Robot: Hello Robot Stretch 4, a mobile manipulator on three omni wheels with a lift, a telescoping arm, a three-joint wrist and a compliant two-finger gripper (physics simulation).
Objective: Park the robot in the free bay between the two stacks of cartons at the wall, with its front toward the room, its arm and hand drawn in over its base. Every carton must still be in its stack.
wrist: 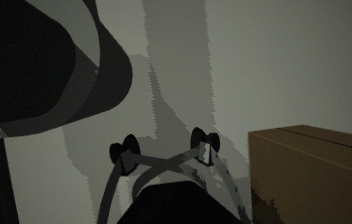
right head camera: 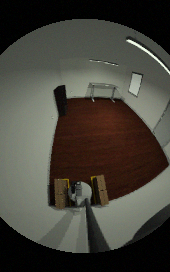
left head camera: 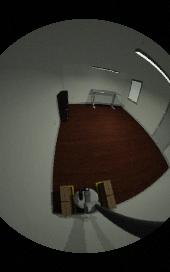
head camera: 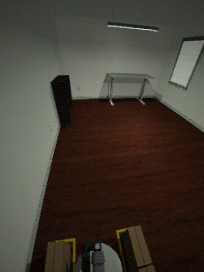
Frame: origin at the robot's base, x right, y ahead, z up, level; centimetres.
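Seen in the pictures: gripper, fingertip midpoint: (wrist: 165, 143) (right head camera: 72, 201) (left head camera: 81, 208).
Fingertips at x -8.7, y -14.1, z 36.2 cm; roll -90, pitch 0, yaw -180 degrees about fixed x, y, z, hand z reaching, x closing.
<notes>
A point is followed by its place in that frame.
The left stack of brown cartons (head camera: 59, 256) {x -29.3, y 12.6, z 33.3 cm} (left head camera: 66, 200) {x -29.1, y -2.1, z 33.4 cm} (right head camera: 61, 194) and the right stack (head camera: 137, 247) {x 32.1, y 13.2, z 33.3 cm} (left head camera: 108, 194) {x 33.4, y 2.6, z 33.3 cm} (right head camera: 101, 190) stand upright by the wall. My round grey base (head camera: 114, 256) {x 14.4, y 9.8, z 18.5 cm} (left head camera: 77, 202) {x -14.1, y -6.7, z 18.7 cm} (right head camera: 86, 189) {x 11.9, y 4.7, z 18.6 cm} is between them, with narrow gaps at its sides. The head camera looks out over the room. The arm and wrist are drawn in over the base. In the wrist view my gripper (wrist: 165, 143) {x -8.7, y -14.1, z 36.2 cm} is open and empty, in front of the pale wall; a carton (wrist: 300, 172) {x -25.5, y -14.2, z 30.4 cm} is at the right. The lower parts of the stacks are partly hidden.
Yellow floor markings (head camera: 120, 233) {x 26.4, y 25.7, z 8.4 cm} (left head camera: 98, 184) {x 25.8, y 24.8, z 7.2 cm} run beside the stacks. The wall (left head camera: 75, 235) {x -14.0, y -32.5, z 86.7 cm} is close behind the base. A black cabinet (head camera: 62, 100) {x -65.5, y 248.3, z 64.7 cm} (left head camera: 63, 106) {x -62.1, y 248.6, z 57.7 cm} stands at the left wall, and a grey table (head camera: 129, 76) {x 122.5, y 388.8, z 92.3 cm} (right head camera: 103, 85) at the far wall.
</notes>
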